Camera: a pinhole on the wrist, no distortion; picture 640 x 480 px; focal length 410.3 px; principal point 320.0 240.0 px. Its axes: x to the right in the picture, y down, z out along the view. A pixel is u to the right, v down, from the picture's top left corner.
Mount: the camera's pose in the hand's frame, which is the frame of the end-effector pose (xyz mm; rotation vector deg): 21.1 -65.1 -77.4 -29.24 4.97 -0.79
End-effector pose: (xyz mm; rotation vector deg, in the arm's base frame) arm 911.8 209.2 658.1 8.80 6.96 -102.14
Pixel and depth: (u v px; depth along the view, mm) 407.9 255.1 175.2
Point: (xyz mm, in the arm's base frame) 917.6 121.7 713.3
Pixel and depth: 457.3 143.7 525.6
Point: 919.7 -111.6 1036.4
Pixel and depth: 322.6 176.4 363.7
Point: 951.4 98.4 910.9
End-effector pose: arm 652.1 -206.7 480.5 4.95 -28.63 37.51
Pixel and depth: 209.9 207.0 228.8
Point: 562.3 -223.5 587.4
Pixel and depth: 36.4 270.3 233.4
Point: 474.8 -248.9 532.8
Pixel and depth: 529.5 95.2 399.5
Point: 694.5 -135.6 886.3
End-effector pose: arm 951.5 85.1 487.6 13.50 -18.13 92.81
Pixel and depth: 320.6 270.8 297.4
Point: 842.6 65.2 657.1
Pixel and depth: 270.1 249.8 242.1
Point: 886.7 48.2 612.6
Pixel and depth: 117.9 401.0 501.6
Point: 595.9 -203.9 667.9
